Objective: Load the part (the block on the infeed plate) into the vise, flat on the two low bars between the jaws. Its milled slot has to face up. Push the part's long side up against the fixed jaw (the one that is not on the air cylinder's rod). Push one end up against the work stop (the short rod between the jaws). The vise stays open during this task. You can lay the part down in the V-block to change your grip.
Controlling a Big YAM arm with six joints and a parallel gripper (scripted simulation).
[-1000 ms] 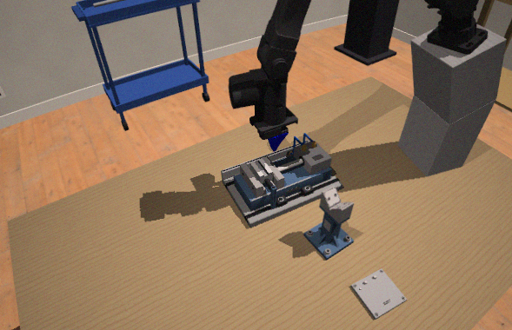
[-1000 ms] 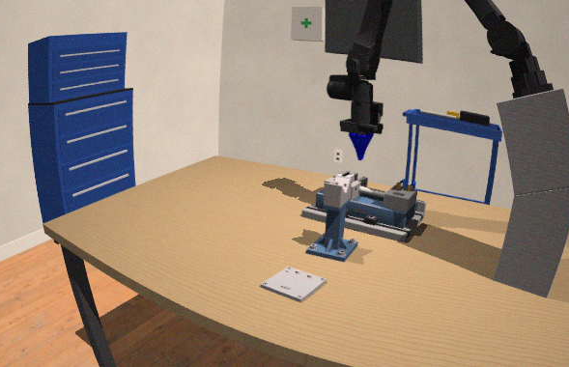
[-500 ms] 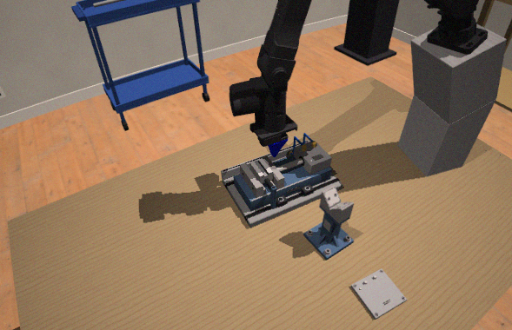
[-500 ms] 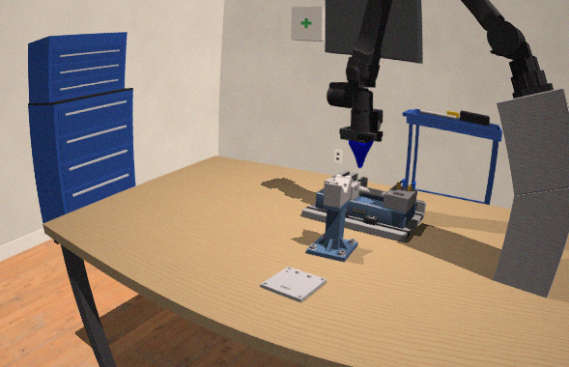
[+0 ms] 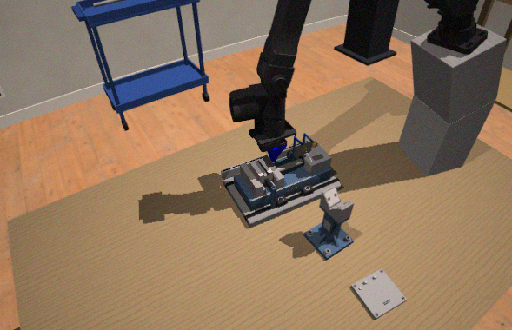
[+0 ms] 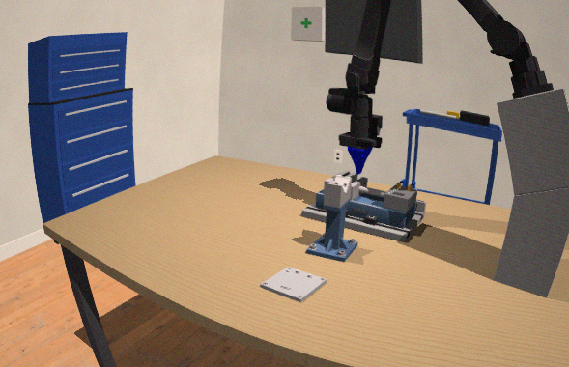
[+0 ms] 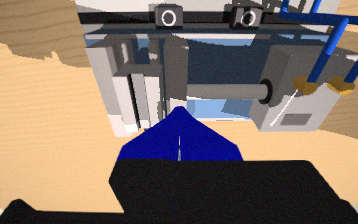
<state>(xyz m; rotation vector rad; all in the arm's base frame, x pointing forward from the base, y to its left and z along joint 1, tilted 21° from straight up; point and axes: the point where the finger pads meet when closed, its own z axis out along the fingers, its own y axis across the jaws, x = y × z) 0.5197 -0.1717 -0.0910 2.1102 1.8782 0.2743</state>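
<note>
The moving jaw lies 50 mm below my hand. The rest, counted from my hand: work stop rod (40 mm ahead, 40 mm to the left, 40 mm below); then cylinder rod (50 mm behind, 10 mm to the left, 50 mm below); then part (30 mm ahead, 20 mm below).
</note>
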